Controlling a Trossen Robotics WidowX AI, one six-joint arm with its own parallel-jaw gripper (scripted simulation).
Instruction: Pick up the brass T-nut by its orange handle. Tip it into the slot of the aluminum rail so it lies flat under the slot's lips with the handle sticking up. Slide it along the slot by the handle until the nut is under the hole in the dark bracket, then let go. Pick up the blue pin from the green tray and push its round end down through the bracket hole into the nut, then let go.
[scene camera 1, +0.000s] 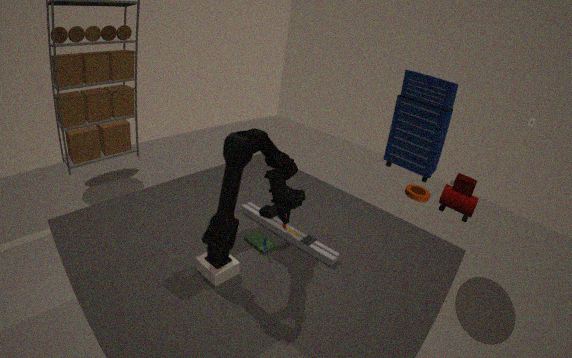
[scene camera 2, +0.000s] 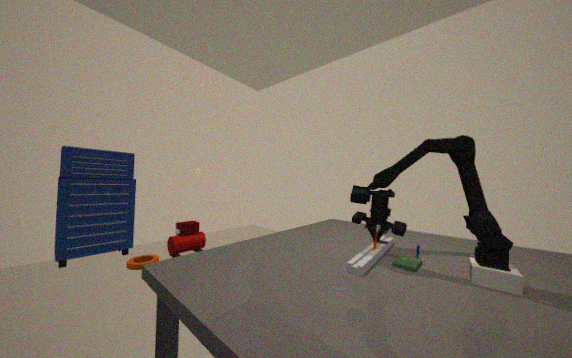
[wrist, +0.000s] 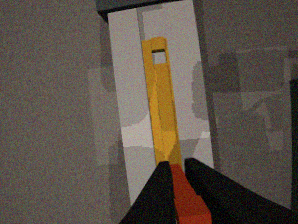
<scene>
In view: my gripper (scene camera 1: 286, 223) and an aluminum rail (scene camera 2: 363, 262).
My gripper is seen too in scene camera 2 (scene camera 2: 376, 241) and in the wrist view (wrist: 176, 168). The aluminum rail is seen too in the wrist view (wrist: 126, 31).
</scene>
